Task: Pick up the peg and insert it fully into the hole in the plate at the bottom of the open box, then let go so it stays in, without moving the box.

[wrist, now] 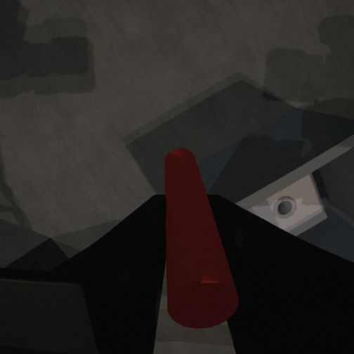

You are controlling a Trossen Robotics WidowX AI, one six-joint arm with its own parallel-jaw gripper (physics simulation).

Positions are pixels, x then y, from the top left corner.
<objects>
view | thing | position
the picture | my gripper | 184, 206
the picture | red peg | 200, 292
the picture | plate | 297, 207
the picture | box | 299, 142
</objects>
